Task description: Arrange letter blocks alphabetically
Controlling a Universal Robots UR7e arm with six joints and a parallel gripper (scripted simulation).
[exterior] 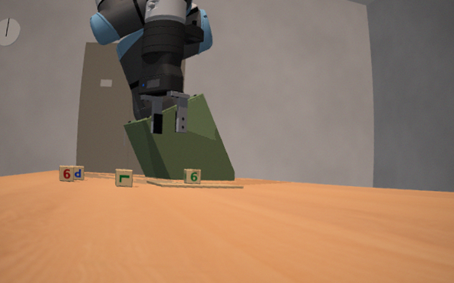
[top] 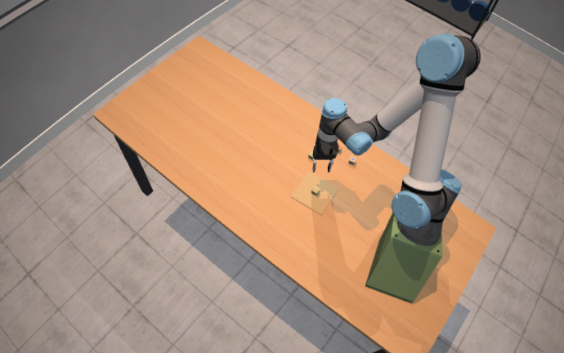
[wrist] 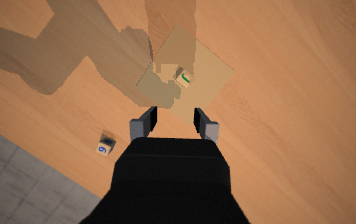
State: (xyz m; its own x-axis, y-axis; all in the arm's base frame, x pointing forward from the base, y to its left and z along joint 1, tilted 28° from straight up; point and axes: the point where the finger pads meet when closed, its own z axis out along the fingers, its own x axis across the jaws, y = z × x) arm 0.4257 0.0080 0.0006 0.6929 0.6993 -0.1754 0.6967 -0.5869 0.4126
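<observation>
My hand is 18 cm to the left of the red D block, 9 cm above it and 4 cm short of it. From my hand the other things lie so: thin tan mat (11 cm below, 5 cm to the left, 3 cm behind); then blue-marked block (17 cm to the right, 9 cm below, 4 cm behind).
</observation>
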